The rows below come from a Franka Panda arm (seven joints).
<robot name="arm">
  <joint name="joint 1" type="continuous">
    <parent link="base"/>
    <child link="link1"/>
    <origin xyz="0 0 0.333" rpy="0 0 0"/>
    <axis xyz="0 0 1"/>
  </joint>
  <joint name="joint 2" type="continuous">
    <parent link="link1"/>
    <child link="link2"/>
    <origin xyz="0 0 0" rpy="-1.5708 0 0"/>
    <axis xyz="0 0 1"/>
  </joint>
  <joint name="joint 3" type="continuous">
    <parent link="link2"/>
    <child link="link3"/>
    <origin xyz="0 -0.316 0" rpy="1.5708 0 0"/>
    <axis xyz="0 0 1"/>
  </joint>
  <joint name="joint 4" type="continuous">
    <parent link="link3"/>
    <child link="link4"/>
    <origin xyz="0.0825 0 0" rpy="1.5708 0 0"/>
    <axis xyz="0 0 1"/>
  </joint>
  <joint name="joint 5" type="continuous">
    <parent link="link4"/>
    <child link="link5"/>
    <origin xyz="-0.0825 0.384 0" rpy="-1.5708 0 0"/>
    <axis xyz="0 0 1"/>
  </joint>
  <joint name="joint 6" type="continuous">
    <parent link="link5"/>
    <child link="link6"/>
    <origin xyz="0 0 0" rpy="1.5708 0 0"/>
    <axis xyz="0 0 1"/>
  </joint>
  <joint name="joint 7" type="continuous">
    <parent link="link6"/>
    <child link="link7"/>
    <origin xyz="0.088 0 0" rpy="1.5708 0 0"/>
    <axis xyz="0 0 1"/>
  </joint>
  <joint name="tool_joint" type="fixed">
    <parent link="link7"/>
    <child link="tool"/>
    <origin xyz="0 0 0.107" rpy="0 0 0"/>
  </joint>
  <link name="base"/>
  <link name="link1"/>
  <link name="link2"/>
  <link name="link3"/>
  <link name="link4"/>
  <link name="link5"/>
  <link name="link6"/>
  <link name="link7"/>
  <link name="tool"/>
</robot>
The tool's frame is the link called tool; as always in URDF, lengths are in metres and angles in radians. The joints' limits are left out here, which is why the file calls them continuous.
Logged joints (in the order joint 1, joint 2, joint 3, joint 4, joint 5, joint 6, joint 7), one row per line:
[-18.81, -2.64, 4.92, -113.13, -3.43, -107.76, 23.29]
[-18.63, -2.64, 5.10, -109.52, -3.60, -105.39, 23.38]
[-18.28, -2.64, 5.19, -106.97, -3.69, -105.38, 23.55]
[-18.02, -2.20, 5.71, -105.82, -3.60, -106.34, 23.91]
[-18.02, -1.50, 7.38, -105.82, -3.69, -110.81, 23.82]
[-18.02, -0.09, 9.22, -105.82, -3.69, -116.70, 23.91]
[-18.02, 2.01, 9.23, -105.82, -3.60, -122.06, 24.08]
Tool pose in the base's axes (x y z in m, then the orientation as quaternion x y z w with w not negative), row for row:
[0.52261, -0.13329, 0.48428, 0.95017, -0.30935, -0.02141, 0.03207]
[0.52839, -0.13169, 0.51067, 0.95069, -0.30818, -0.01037, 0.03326]
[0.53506, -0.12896, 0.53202, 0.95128, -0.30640, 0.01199, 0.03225]
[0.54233, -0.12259, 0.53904, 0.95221, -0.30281, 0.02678, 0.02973]
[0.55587, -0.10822, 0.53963, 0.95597, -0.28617, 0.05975, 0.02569]
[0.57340, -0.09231, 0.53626, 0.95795, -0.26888, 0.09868, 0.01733]
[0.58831, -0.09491, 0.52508, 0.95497, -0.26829, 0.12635, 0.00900]
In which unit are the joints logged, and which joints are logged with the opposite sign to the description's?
The joints are logged in degrees. Opposite sign: joint 6.
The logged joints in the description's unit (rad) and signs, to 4 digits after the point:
[-0.3283, -0.0461, 0.0859, -1.9745, -0.0599, 1.8808, 0.4065]
[-0.3252, -0.0461, 0.0890, -1.9115, -0.0628, 1.8394, 0.4081]
[-0.3190, -0.0461, 0.0906, -1.8670, -0.0644, 1.8392, 0.4110]
[-0.3145, -0.0384, 0.0997, -1.8469, -0.0628, 1.8560, 0.4173]
[-0.3145, -0.0262, 0.1288, -1.8469, -0.0644, 1.9340, 0.4157]
[-0.3145, -0.0016, 0.1609, -1.8469, -0.0644, 2.0368, 0.4173]
[-0.3145, 0.0351, 0.1611, -1.8469, -0.0628, 2.1303, 0.4203]

